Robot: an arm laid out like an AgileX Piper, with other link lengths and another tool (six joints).
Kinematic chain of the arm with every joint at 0, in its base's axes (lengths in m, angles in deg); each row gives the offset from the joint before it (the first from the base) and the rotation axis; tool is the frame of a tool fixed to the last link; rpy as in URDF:
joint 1: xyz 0 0 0.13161 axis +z
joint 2: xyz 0 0 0 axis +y
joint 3: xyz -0.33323 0 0.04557 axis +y
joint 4: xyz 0.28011 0 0.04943 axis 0.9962 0 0.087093
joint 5: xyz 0 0 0 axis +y
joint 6: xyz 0.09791 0 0.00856 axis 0.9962 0 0.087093
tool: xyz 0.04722 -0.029 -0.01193 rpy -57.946 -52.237 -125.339
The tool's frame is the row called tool.
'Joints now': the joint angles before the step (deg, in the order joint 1, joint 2, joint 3, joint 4, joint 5, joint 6). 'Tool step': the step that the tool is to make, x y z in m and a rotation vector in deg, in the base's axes. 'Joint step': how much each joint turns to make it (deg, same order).
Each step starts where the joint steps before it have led.
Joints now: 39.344 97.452 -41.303 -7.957 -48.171 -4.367
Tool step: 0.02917 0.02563 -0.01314 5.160 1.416 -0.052
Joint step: 0.000 7.474 -6.562 0.268 -3.578 4.366
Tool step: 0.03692 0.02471 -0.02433 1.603 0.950 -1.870
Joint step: 0.000 8.779 -8.469 2.418 -0.623 0.306
